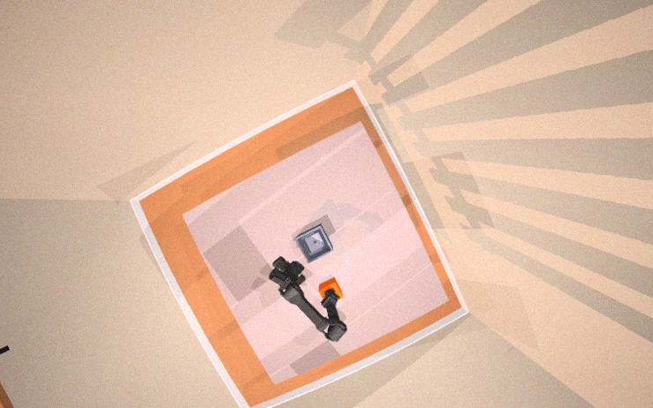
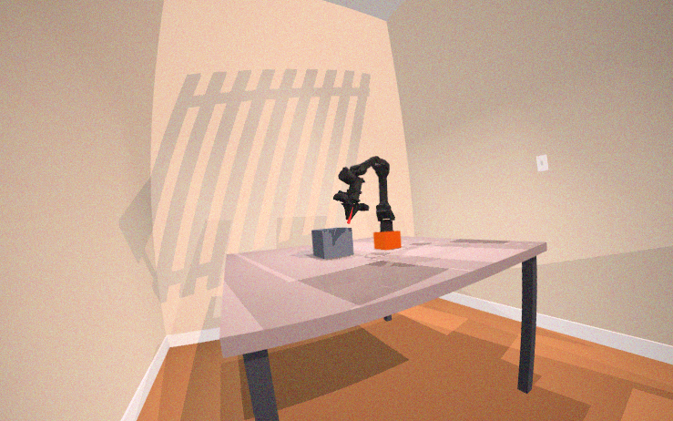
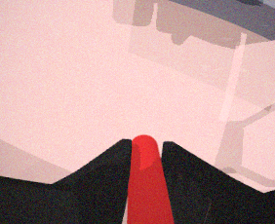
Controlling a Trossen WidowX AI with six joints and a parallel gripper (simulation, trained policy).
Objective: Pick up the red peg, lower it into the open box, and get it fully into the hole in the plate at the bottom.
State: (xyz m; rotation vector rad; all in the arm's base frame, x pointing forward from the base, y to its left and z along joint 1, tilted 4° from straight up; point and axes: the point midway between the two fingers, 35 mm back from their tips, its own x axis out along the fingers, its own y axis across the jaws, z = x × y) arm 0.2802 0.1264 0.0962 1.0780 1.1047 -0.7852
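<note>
Right now the plate is 30 mm ahead of my gripper tip, 160 mm to the right of it and 130 mm below it. The rest, counted from my gripper tip: red peg 10 mm behind, 20 mm above.
</note>
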